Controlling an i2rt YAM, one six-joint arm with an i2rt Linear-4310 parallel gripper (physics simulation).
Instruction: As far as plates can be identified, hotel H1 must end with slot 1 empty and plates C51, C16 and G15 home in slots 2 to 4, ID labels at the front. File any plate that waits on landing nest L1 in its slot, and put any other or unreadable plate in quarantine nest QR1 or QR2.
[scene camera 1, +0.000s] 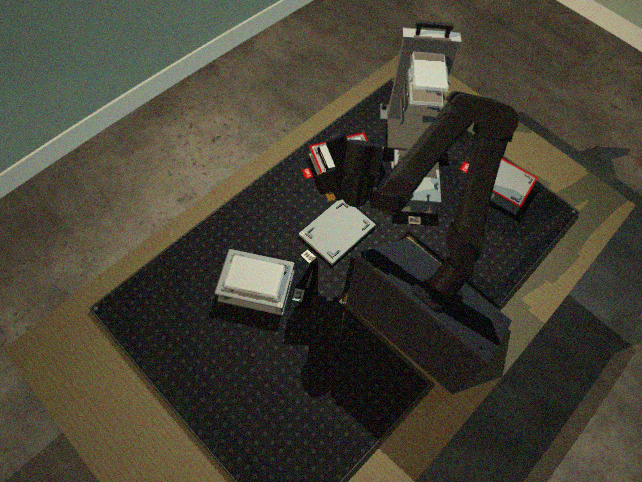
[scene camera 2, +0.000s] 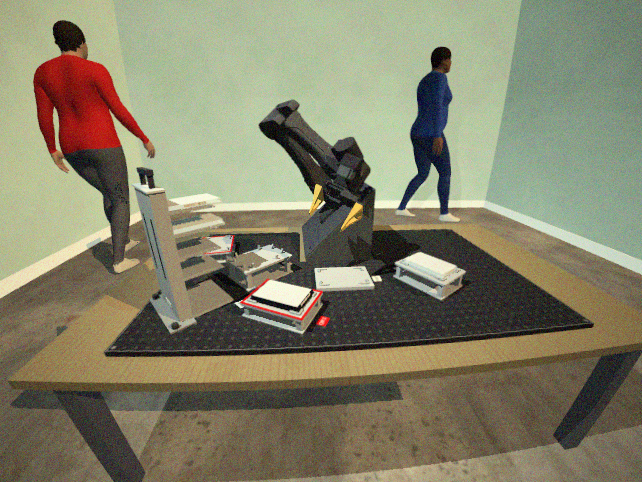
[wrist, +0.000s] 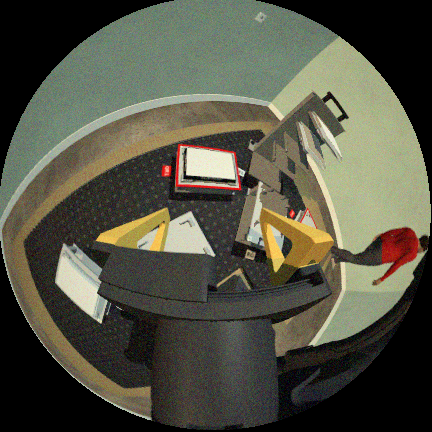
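Seen in the pictures: gripper, fingertip midpoint: (scene camera 2: 325, 222) (wrist: 214, 212); arm's base at its link origin: (scene camera 1: 437, 293).
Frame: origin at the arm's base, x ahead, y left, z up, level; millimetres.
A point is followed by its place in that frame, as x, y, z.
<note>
Hotel H1 (scene camera 1: 431, 44) @(426, -454, 137) (scene camera 2: 168, 259) @(493, -423, 9) (wrist: 280, 130) @(469, -416, -15) is the tall grey tower. White plates show on its two upper shelves, the top one (scene camera 1: 429, 72) @(379, -396, 111) (scene camera 2: 194, 201) @(404, -384, 111) above a second (scene camera 2: 197, 223) @(403, -386, 58); their IDs are not readable. A pale plate (scene camera 1: 255, 274) @(340, 229, -93) (scene camera 2: 427, 263) @(348, 218, -93) (wrist: 77, 287) @(337, 222, -93) sits on the raised nest marked L1. A white plate with a black lower edge (scene camera 2: 282, 294) @(464, -190, -103) (wrist: 210, 164) @(450, -187, -103) sits on the red-rimmed quarantine nest QR1. The other red-rimmed nest, QR2 (scene camera 1: 515, 181) @(71, -476, -117) (scene camera 2: 222, 243) @(99, -439, -117), shows no plate. My gripper (scene camera 2: 327, 220) @(341, -80, 35) (wrist: 214, 212) @(341, -80, 35) is open and empty, raised above the mat; the arm mostly hides it in scene camera 1.
A low, flat white nest (scene camera 1: 337, 230) @(310, -20, -145) (scene camera 2: 344, 278) @(326, -20, -145) (wrist: 190, 235) @(324, -77, -145) lies between L1 and QR1. A raised grey and white nest (scene camera 1: 427, 189) @(217, -259, -97) (scene camera 2: 264, 259) @(283, -257, -97) stands between the hotel and the arm base (scene camera 1: 425, 321) @(-27, 91, 54) (scene camera 2: 337, 236) @(166, -24, -73). Two people stand beyond the table.
</note>
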